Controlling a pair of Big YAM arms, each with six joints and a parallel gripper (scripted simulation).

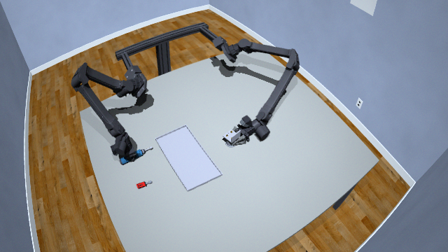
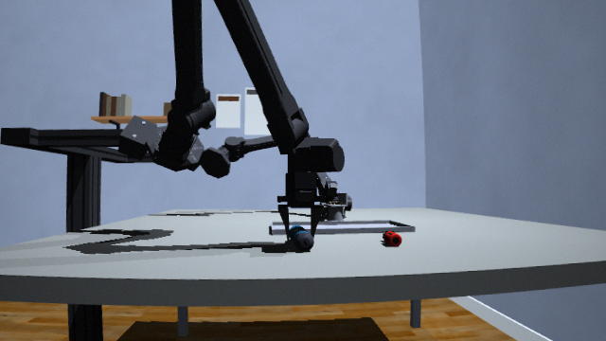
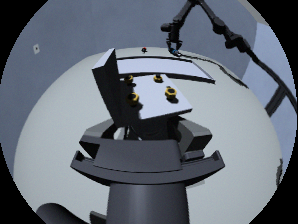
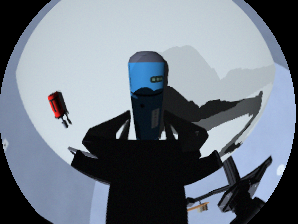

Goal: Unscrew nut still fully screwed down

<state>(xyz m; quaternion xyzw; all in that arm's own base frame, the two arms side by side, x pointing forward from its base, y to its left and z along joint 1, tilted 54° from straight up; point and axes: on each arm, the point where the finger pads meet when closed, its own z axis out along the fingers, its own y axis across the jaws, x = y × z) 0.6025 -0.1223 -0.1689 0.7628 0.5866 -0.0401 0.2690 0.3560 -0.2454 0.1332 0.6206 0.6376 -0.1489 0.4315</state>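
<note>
My left gripper is now 5 cm below the bracket. From my left hand the other things lie so: red tool (59 cm to the right, 3 cm ahead, 1 cm below).
</note>
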